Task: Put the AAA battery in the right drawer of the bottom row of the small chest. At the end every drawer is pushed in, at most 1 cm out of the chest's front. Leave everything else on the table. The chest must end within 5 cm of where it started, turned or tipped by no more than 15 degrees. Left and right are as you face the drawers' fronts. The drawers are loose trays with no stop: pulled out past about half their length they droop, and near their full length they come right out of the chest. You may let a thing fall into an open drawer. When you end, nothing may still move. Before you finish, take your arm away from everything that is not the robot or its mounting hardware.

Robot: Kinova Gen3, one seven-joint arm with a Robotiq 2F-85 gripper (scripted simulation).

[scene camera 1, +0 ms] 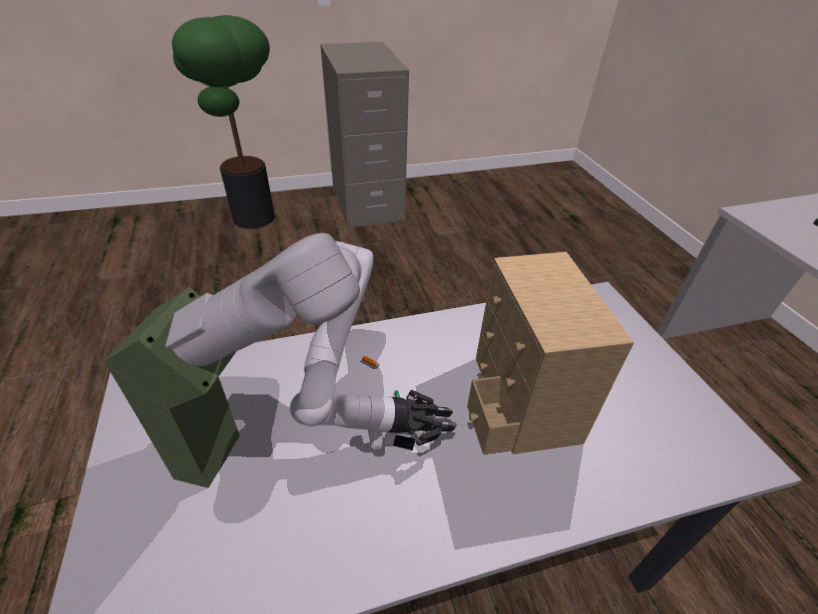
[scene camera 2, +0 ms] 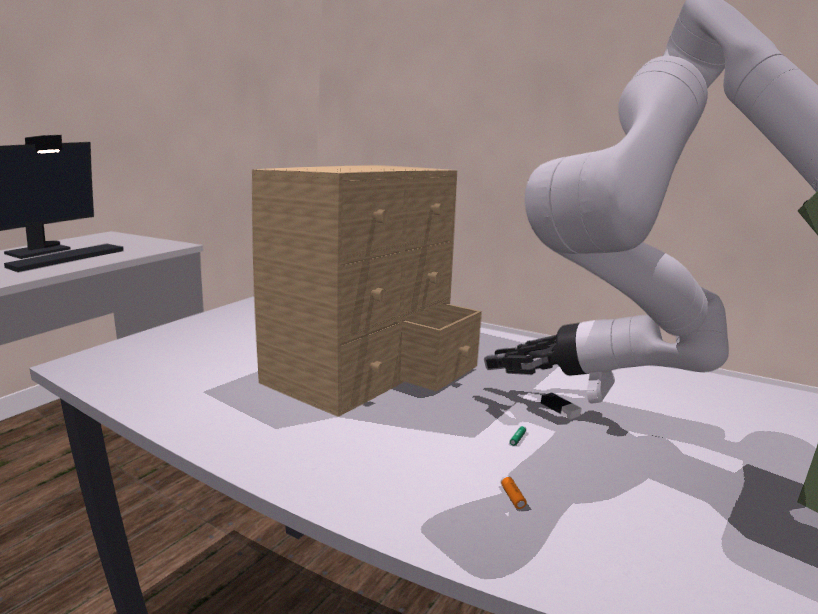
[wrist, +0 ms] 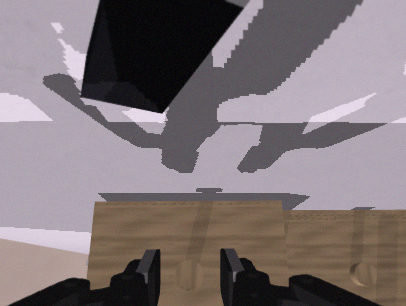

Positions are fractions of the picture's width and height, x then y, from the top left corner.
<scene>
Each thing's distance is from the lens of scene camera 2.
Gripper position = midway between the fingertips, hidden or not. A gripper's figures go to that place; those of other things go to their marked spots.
my gripper (scene camera 2: 0.60,0.59): 0.88 m
wooden chest (scene camera 2: 0.36,0.35): 0.77 m
</scene>
